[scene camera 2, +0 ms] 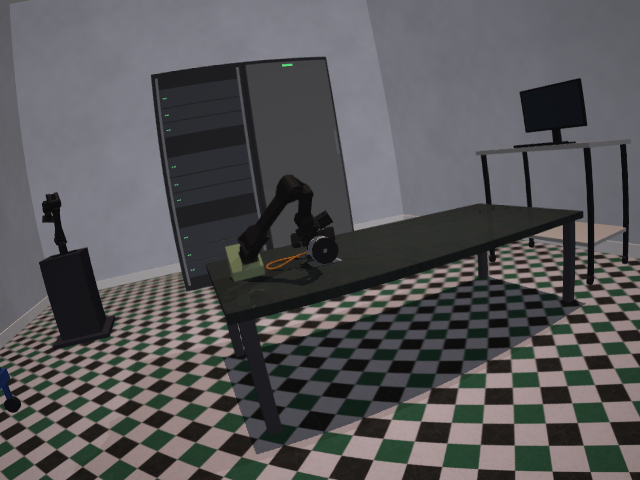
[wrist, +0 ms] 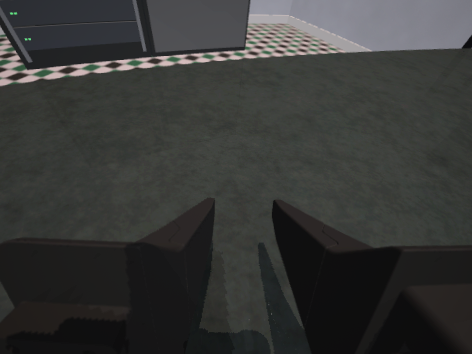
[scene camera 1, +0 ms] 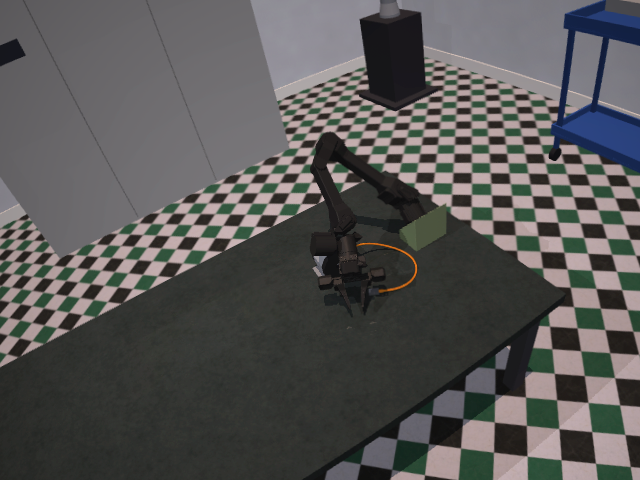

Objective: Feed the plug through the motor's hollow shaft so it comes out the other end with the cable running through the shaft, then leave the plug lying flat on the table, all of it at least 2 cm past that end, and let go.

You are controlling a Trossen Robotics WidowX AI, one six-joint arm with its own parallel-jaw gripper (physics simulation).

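Places are measured from the arm's base along level axes (x ahead, y left, z up), in centimetres.
Pixels of known places: gripper, fingertip midpoint: [wrist: 243,206] [scene camera 1: 356,308]; arm's base, link origin: [scene camera 2: 248,256] [scene camera 1: 417,219].
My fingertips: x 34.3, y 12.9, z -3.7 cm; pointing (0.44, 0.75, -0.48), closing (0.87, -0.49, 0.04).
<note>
For each thing: its top centre in the pictures, then the offset to it from my fingertips. Level surfaces: height alone.
- motor, top centre: [scene camera 1: 330,244] [scene camera 2: 319,236] dx -6.5, dy -20.4, dz +6.2 cm
- small grey plug, top centre: [scene camera 1: 373,290] dx -8.9, dy -4.1, dz -2.6 cm
- dark table, surface height: dz -4.0 cm
The motor [scene camera 2: 323,250] shows its round black end with a silver rim in scene camera 2; in scene camera 1 the arm hides most of it, and part of its pale mount [scene camera 1: 318,265] shows. The orange cable [scene camera 1: 415,268] [scene camera 2: 273,265] lies in a loop on the table. At its front end the small grey plug [scene camera 1: 373,291] lies beside the gripper's right finger in scene camera 1, partly hidden. My gripper [scene camera 1: 357,313] [wrist: 243,206] points down over the table, its fingers partly apart with nothing visible between them. The shaft's bore and any cable in it are hidden.
A pale green block [scene camera 1: 432,228] [scene camera 2: 235,264] stands by the arm's base on the dark table [scene camera 1: 206,361] [scene camera 2: 413,242] [wrist: 240,125]. Server cabinets [scene camera 2: 289,144] [wrist: 197,25] stand behind it. A blue cart [scene camera 1: 594,135] and a black pedestal [scene camera 1: 395,56] [scene camera 2: 72,294] stand on the floor.
</note>
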